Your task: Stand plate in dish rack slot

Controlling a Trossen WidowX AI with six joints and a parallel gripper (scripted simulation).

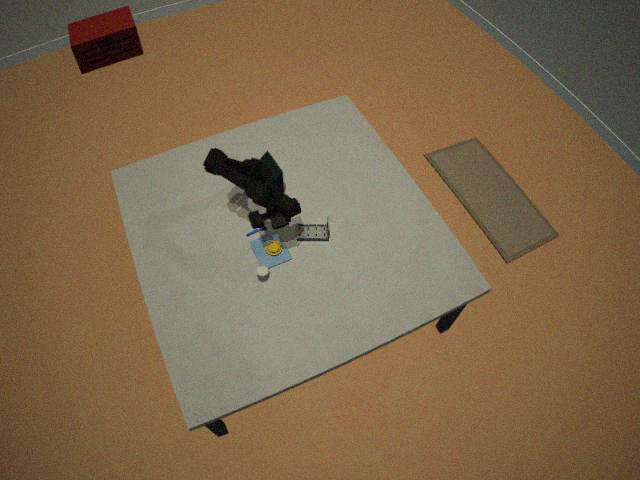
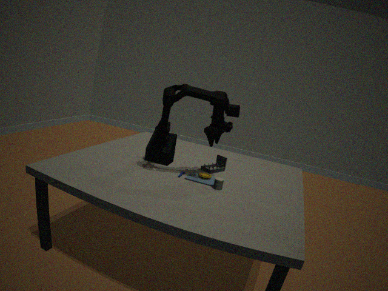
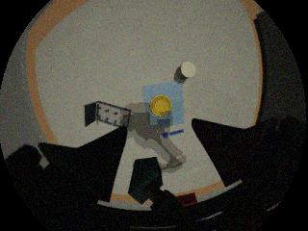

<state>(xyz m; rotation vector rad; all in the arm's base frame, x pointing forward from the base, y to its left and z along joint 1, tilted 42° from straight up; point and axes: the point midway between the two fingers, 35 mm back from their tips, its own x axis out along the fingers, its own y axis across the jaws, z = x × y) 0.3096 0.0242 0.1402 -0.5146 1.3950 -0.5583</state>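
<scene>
The yellow plate is 1 cm behind my gripper tip, 2 cm to the right of it and 17 cm below it. The rest, counted from my gripper tip: white cup 8 cm ahead, 10 cm to the right, 16 cm below; then blue spoon 13 cm behind, 4 cm to the right, 18 cm below; then light blue mat 2 cm behind, 3 cm to the right, 18 cm below.
</scene>
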